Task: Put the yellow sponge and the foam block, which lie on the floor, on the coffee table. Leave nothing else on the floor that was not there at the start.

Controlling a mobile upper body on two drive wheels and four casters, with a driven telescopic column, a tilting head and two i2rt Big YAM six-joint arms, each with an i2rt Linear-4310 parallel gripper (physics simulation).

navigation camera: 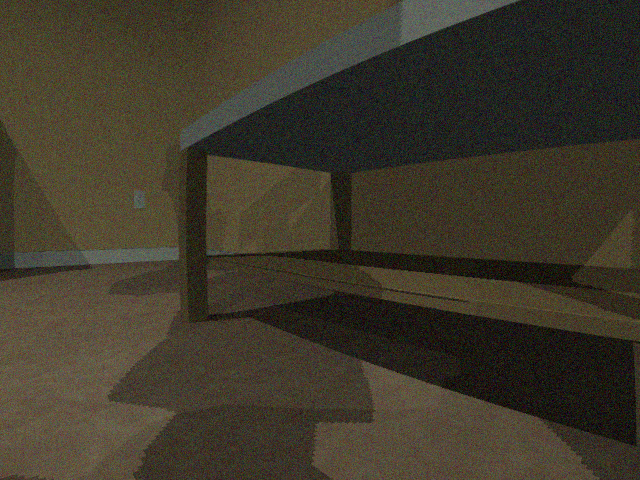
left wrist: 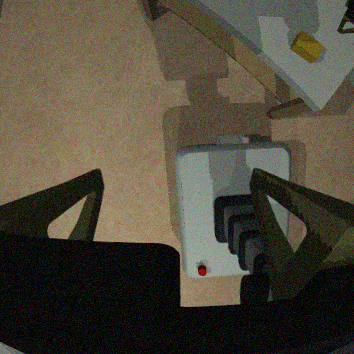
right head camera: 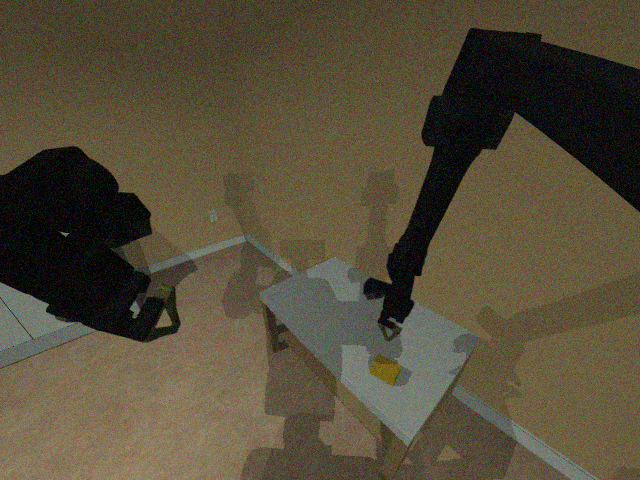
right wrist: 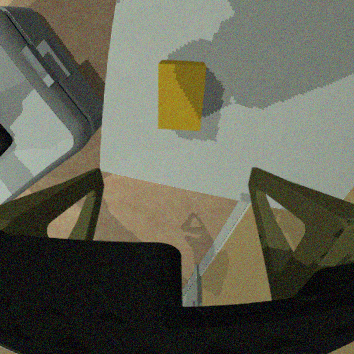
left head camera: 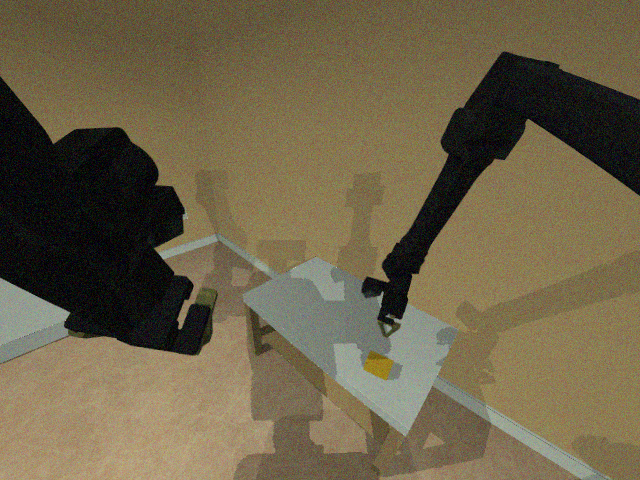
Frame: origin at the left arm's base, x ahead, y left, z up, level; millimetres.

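Where they show: left gripper, fingertip midpoint: [left wrist: 176, 176] [right head camera: 149, 322] [left head camera: 173, 331]; right gripper, fingertip midpoint: [left wrist: 342, 18] [right head camera: 393, 330] [right wrist: 175, 175] [left head camera: 388, 327].
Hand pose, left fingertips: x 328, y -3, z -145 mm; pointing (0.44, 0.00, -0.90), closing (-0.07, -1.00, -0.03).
Note:
Things, the pixels of their top centre, and the offset from my left fingertips. "pt": a spot on its surface instead.
- yellow sponge, top centre: [right wrist: 180, 98] [left wrist: 309, 44] [right head camera: 386, 365] [left head camera: 379, 361] dx +321, dy -446, dz -515 mm
- pale flat-topped piece, surface spot: [left head camera: 25, 310] pt dx +672, dy +1397, dz -700 mm
- wooden leg, top centre: [navigation camera: 193, 150] [left head camera: 250, 301] dx +738, dy +110, dz -610 mm
The yellow sponge [left head camera: 378, 365] [right head camera: 385, 369] [left wrist: 307, 47] [right wrist: 180, 97], a small block, lies flat on the white top of the coffee table [left head camera: 289, 304] [right head camera: 310, 304] [left wrist: 320, 90] [right wrist: 132, 150] [navigation camera: 289, 85], near one end. My right gripper [left head camera: 388, 328] [right head camera: 390, 331] [right wrist: 175, 175] is open and empty, above the table and apart from the sponge. My left gripper [left head camera: 143, 333] [right head camera: 114, 322] [left wrist: 176, 176] is open and empty, high over the floor and my base, to the left of the table. The foam block does not show in these views.
My white wheeled base [left wrist: 197, 200] [right wrist: 55, 130] stands near the table's end. A pale flat-topped piece [left head camera: 25, 310] [right head camera: 18, 322] is at the left edge. A tan wall with a white baseboard [left head camera: 516, 431] [right head camera: 537, 446] runs behind the table. A wooden leg [navigation camera: 195, 237] supports the table.

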